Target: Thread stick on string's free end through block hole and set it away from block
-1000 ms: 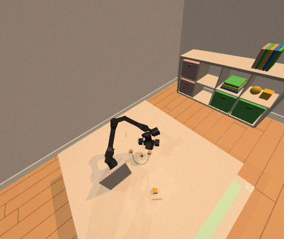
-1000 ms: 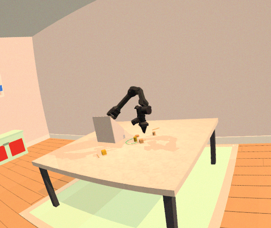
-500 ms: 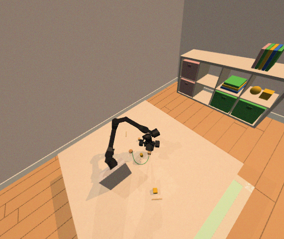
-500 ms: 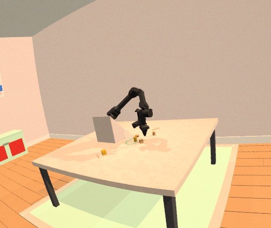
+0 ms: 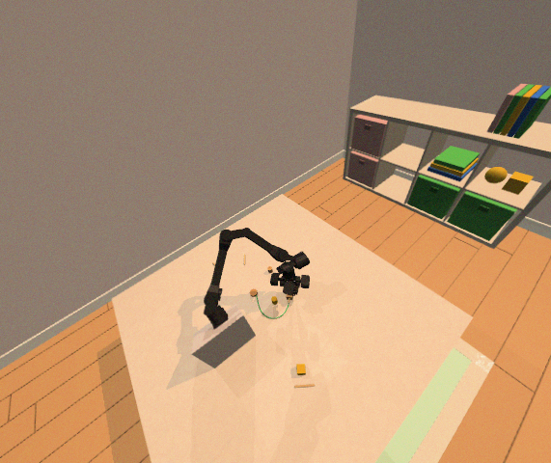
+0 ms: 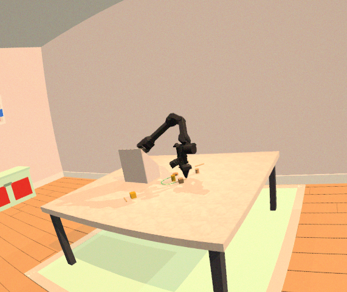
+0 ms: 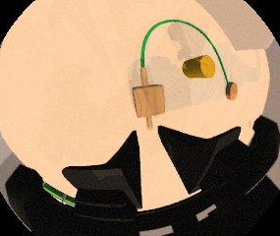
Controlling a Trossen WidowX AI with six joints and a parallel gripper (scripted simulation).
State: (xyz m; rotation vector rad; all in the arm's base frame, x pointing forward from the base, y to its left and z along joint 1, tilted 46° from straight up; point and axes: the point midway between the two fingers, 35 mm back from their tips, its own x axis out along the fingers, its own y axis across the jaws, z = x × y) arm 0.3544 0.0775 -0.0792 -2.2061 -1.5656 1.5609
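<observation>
The wooden block is 3 cm behind my gripper tip, 2 cm to the right of it and 1 cm below it. Round my gripper tip: thin wooden stick 4 cm behind, 3 cm to the right, 2 cm below; then wooden cylinder 17 cm to the left, 2 cm behind, 1 cm below; then yellow cylinder 10 cm behind, 1 cm to the left, 1 cm below.
</observation>
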